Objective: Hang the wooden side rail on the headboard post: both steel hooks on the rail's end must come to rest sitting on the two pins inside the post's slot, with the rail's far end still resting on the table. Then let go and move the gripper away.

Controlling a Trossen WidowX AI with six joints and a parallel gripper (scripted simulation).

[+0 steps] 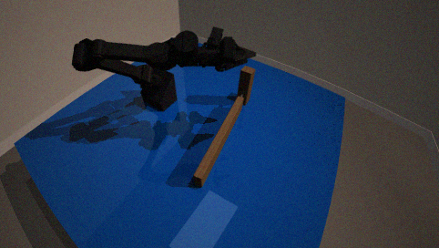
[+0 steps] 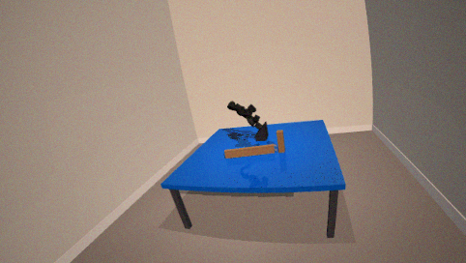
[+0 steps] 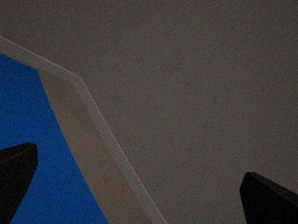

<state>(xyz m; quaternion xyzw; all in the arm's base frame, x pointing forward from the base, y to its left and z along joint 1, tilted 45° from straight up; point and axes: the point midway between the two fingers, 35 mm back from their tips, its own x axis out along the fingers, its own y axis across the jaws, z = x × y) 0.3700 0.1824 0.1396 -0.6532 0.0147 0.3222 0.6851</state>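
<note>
The headboard post is 70 mm behind my gripper tip, 170 mm to the left of it and 250 mm below it.
</note>
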